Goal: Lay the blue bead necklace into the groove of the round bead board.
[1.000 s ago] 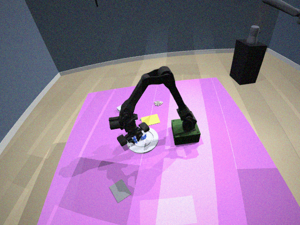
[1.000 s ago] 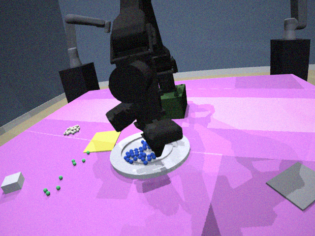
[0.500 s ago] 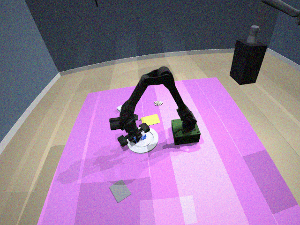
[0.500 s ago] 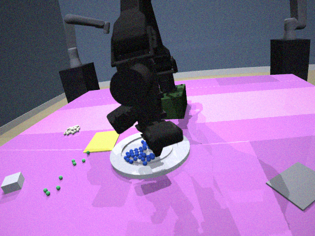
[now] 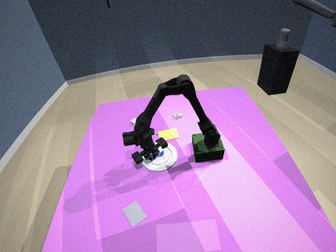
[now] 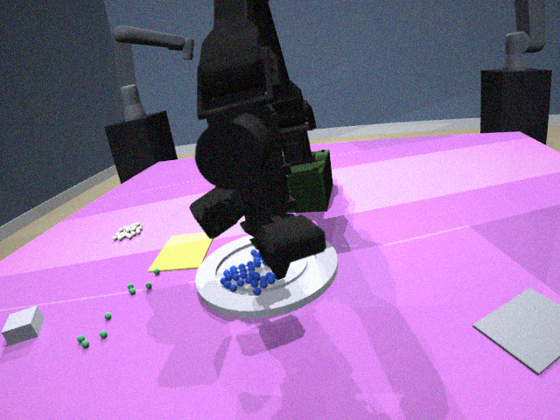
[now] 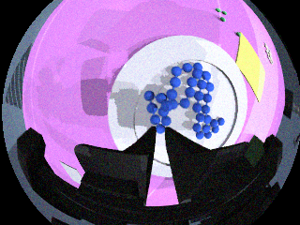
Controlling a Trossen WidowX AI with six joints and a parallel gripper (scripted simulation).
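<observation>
Right now my gripper tip is 4 cm past the round white bead board, 3 cm to the left of it and 1 cm above it. The rest, counted from my gripper tip: yellow sheet 10 cm behind, 18 cm to the right, 1 cm below; grey tile 11 cm ahead, 28 cm to the left, 1 cm below; cube 11 cm ahead, 35 cm to the right.
</observation>
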